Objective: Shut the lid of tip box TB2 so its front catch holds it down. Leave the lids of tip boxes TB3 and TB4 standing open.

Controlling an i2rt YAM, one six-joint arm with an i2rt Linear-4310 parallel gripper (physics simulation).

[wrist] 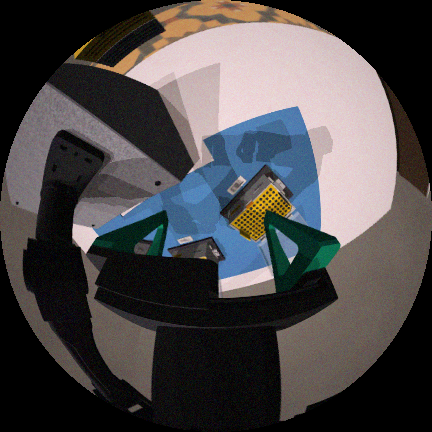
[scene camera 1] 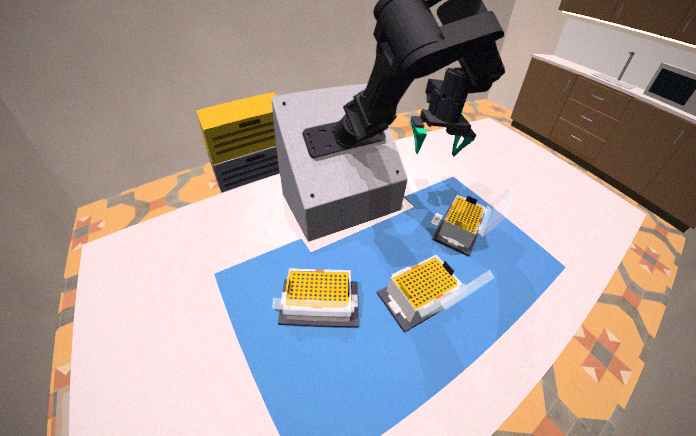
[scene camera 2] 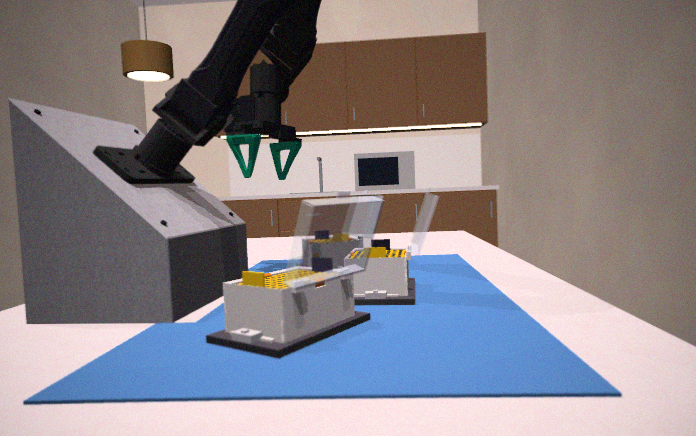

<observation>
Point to a tip box TB3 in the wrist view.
265,176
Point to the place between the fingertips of the gripper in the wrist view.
215,215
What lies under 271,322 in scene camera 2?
A tip box TB2.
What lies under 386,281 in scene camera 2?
A tip box TB4.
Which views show the gripper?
The wrist view, scene camera 1 and scene camera 2: all of them.
</observation>
